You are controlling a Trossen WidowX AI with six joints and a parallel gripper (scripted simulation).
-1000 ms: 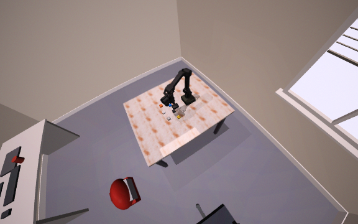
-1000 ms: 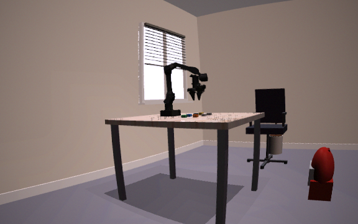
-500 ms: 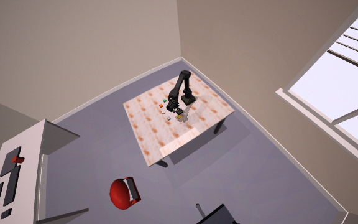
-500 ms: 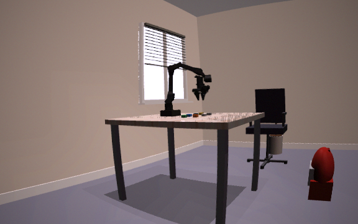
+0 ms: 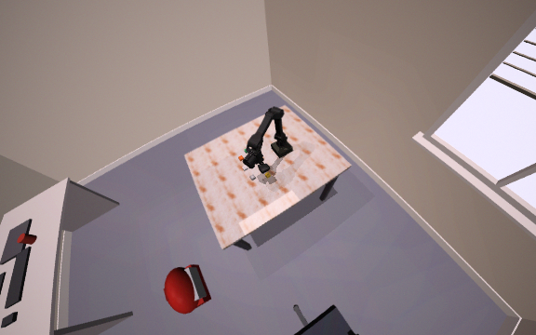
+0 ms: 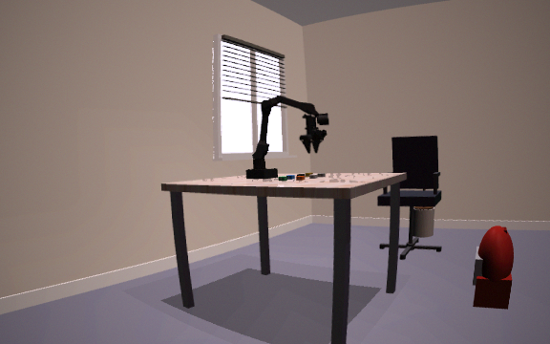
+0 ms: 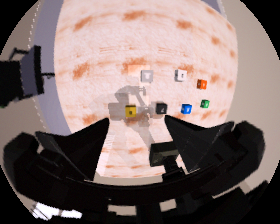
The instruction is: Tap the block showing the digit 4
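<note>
Now: gripper tip 7 cm short of the orange block, 24 cm to the left of it and 12 cm above it. Round my gripper tip: grey block: 7 cm ahead, 3 cm to the right, 12 cm below; black block: 3 cm behind, 9 cm to the right, 12 cm below; yellow block: 4 cm behind, 1 cm to the left, 12 cm below.
</note>
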